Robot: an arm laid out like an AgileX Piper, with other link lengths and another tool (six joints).
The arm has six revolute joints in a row. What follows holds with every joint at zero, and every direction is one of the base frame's. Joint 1 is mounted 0.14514 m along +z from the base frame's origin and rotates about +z. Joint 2 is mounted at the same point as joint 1 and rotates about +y. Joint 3 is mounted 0.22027 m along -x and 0.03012 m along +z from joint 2 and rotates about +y. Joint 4 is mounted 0.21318 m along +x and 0.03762 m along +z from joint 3 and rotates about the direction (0.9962, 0, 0.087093). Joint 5 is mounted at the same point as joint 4 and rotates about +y. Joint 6 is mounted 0.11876 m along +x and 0.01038 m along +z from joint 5 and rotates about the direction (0.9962, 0, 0.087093). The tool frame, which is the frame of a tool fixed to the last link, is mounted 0.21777 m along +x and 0.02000 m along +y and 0.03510 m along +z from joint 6; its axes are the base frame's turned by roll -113.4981, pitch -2.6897 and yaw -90.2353 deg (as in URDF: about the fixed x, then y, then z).
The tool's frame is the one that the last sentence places.
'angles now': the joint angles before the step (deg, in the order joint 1, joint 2, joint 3, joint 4, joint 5, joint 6). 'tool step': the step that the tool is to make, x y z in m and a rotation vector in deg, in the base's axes. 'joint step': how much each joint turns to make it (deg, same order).
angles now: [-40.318 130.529 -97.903 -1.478 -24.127 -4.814]
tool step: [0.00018 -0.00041 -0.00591 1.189 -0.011 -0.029]
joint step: [-0.026 0.335 -0.095 -0.178 0.510 1.080]
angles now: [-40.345 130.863 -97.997 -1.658 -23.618 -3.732]
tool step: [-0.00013 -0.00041 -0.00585 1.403 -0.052 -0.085]
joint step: [-0.024 0.221 -0.063 -0.123 0.697 1.225]
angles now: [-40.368 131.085 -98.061 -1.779 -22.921 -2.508]
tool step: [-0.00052 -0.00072 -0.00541 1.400 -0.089 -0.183]
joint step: [-0.024 0.172 -0.048 0.078 0.703 1.071]
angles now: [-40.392 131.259 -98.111 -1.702 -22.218 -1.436]
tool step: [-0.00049 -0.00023 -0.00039 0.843 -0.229 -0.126]
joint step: [-0.006 -0.202 -0.051 0.048 0.617 0.761]
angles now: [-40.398 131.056 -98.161 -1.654 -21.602 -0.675]
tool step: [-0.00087 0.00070 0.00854 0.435 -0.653 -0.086]
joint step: [0.031 -1.084 -0.006 0.032 0.867 0.741]
